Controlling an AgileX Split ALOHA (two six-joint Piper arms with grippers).
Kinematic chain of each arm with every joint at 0, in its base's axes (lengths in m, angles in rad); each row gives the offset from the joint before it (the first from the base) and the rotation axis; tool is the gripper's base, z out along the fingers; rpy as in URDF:
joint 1: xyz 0 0 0.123 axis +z
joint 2: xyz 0 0 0 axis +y
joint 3: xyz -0.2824 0 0.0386 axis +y
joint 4: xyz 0.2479 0 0.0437 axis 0.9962 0 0.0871
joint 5: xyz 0 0 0 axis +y
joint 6: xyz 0.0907 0 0.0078 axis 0.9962 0 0.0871
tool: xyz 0 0 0 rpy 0 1.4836 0
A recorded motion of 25 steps. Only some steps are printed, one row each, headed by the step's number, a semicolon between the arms.
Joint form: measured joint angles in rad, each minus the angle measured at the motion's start. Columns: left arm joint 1, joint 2, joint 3, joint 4, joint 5, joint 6; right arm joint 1, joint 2, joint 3, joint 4, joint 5, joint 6.
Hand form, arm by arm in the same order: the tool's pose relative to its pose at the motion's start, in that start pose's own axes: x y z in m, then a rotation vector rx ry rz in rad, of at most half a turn. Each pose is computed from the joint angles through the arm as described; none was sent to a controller.
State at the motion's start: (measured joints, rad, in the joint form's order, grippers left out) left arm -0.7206 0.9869 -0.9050 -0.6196 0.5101 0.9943; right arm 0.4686 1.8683 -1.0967 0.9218 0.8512 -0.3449
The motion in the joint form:
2: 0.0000 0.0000 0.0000 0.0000 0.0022 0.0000; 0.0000 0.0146 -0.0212 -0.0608 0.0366 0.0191
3: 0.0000 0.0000 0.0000 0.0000 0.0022 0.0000; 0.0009 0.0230 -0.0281 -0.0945 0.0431 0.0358
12: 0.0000 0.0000 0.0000 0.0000 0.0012 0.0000; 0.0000 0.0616 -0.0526 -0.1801 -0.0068 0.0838
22: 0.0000 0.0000 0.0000 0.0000 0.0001 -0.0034; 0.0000 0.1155 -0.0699 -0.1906 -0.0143 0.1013
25: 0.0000 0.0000 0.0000 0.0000 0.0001 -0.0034; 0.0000 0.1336 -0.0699 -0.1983 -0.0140 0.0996
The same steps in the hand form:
2: 0.0001 -0.0002 0.0000 0.0018 0.0012 0.0000; -0.0004 -0.0021 0.0012 0.0301 0.0448 -0.0241
3: 0.0001 -0.0002 0.0000 0.0018 0.0012 0.0000; -0.0007 -0.0046 0.0027 0.0534 0.0607 -0.0287
12: 0.0001 -0.0001 0.0000 0.0010 0.0007 0.0000; -0.0097 -0.0156 0.0098 0.1332 0.0409 -0.0305
22: 0.0000 0.0000 0.0000 0.0001 0.0001 -0.0034; -0.0143 -0.0254 0.0229 0.1527 0.0637 -0.0004
25: 0.0000 0.0000 0.0000 0.0001 0.0001 -0.0034; -0.0140 -0.0300 0.0278 0.1628 0.0803 0.0026

